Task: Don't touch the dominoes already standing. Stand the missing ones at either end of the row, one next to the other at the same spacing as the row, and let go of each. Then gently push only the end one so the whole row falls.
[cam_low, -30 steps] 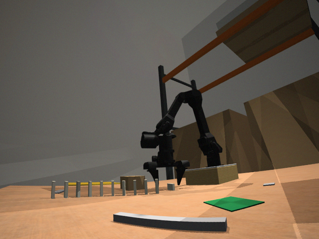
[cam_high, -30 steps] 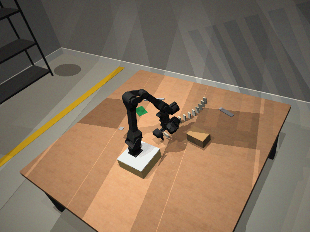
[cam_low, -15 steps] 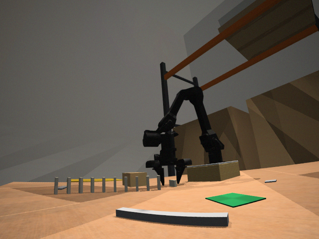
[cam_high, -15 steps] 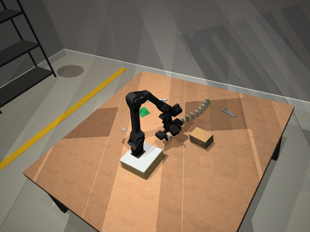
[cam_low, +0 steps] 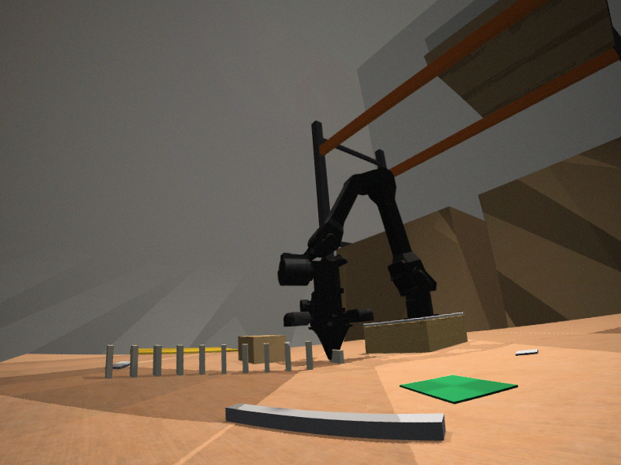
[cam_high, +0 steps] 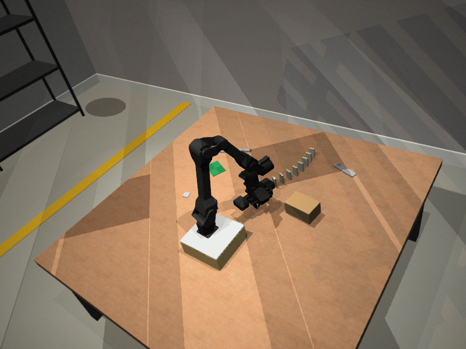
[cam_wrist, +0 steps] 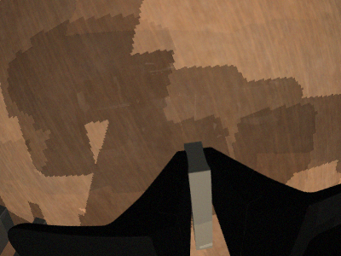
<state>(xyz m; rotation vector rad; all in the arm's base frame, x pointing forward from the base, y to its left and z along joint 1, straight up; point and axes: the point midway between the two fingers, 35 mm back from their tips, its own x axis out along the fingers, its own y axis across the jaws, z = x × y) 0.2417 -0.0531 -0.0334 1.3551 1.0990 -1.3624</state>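
My gripper tip is 110 mm short of the green flat tile and 350 mm to the right of it. Also, from my gripper tip: cardboard box (80 mm ahead, 180 mm to the right, 20 mm above); small grey tile (100 mm behind, 350 mm to the left); long grey bar (270 mm ahead, 340 mm to the left).
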